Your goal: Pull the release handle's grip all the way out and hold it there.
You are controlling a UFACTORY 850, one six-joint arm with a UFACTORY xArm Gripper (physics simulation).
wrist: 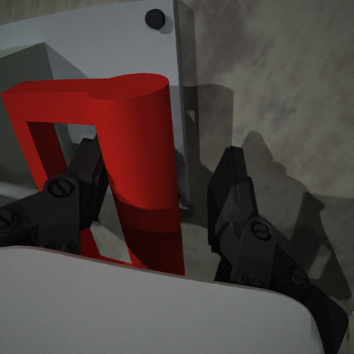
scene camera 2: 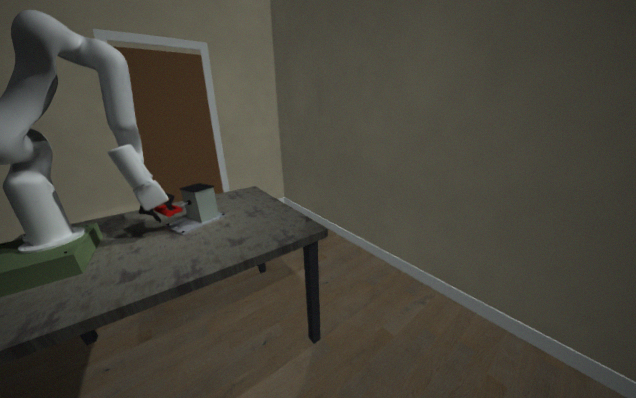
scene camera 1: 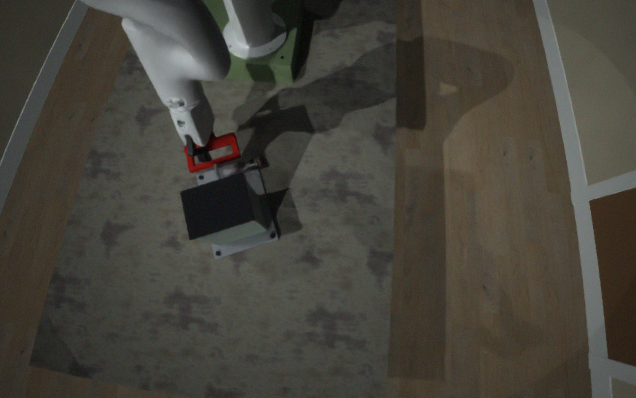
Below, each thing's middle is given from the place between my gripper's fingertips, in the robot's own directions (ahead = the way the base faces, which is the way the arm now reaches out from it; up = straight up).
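Base plate (scene camera 1: 249, 168): my hand 70 mm above it, 120 mm short of it, 70 mm to the right of it.
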